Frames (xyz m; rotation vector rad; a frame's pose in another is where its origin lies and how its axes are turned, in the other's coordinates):
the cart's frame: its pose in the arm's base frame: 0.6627 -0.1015 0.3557 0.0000 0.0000 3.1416
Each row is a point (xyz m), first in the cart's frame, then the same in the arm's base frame.
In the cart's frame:
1: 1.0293 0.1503 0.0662
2: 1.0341 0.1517 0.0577
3: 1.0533 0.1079 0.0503
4: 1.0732 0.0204 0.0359
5: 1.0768 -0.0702 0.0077
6: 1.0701 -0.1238 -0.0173
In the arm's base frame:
1: -0.3666 -0.2518 0.4219
2: -0.3714 -0.2532 0.4134
3: -0.3906 -0.2094 0.4060
4: -0.4105 -0.1219 0.3916
5: -0.4141 -0.0313 0.3634
6: -0.4074 0.0223 0.3384

